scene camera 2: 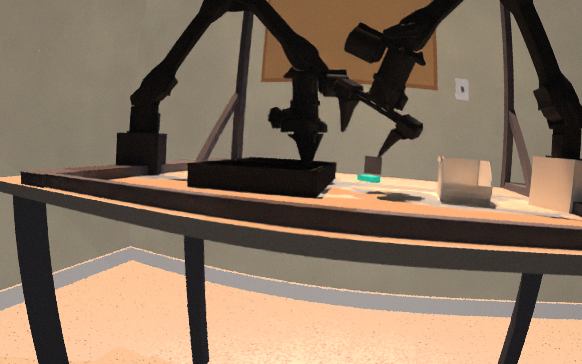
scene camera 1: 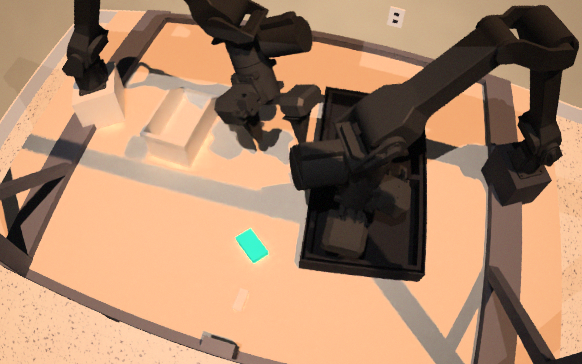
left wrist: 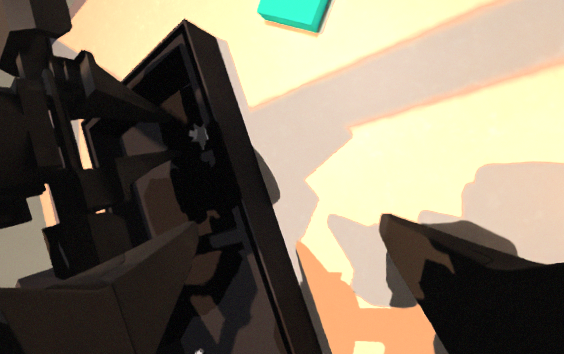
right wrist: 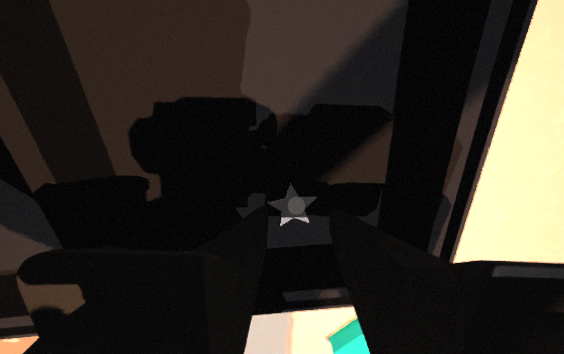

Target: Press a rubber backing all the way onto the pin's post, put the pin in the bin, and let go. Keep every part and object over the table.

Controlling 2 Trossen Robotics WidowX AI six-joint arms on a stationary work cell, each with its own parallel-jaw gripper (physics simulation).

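Places are measured from the left arm's base along level axes (x up, y ahead, z left), in metres.
Pixels of known places: left gripper, fingertip midpoint: (scene camera 2: 360,143) (scene camera 1: 281,143) (left wrist: 289,226); right gripper, fingertip midpoint: (scene camera 2: 307,164) (scene camera 1: 342,221) (left wrist: 174,136) (right wrist: 299,216); left arm's base, origin of the base link: (scene camera 1: 93,82); right arm's base, origin of the base link: (scene camera 1: 524,163).
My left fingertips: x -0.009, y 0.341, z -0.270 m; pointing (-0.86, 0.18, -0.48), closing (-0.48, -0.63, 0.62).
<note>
Ahead of a thing's pixels: the offset from my left fingertips to its top centre. "pt": to the spot under its first point.
A small grey star-shaped pin {dx -0.071, dy +0.056, dz -0.138 m} (left wrist: 199,135) (right wrist: 292,192) lies in the dark tray {dx -0.048, dy +0.150, dz -0.065 m} (scene camera 1: 360,272) (scene camera 2: 250,180) (left wrist: 215,75). A pale round piece {dx -0.069, dy +0.059, dz -0.141 m} (right wrist: 296,205) shows at its middle; whether it is the post or a rubber backing, and how deep it sits, I cannot tell. My right gripper (scene camera 2: 307,162) (left wrist: 174,136) (right wrist: 299,216) is partly open and empty, low over the tray, its tips on either side of the pin in the right wrist view. My left gripper (scene camera 1: 281,142) (scene camera 2: 362,143) (left wrist: 289,226) is wide open and empty, above the table between tray and bin. The pale open bin {pt dx -0.045, dy -0.192, dz +0.076 m} (scene camera 1: 170,150) (scene camera 2: 465,195) stands left in scene camera 1.
A turquoise block {dx -0.073, dy -0.088, dz -0.131 m} (scene camera 1: 251,245) (scene camera 2: 368,178) (left wrist: 295,14) (right wrist: 352,340) lies on the table beside the tray. Another grey piece {pt dx -0.081, dy +0.070, dz -0.115 m} (left wrist: 207,158) (right wrist: 252,205) near the pin is too dark to identify. My two arms are close together over the tray's side. The tray's raised walls surround the right fingers.
</note>
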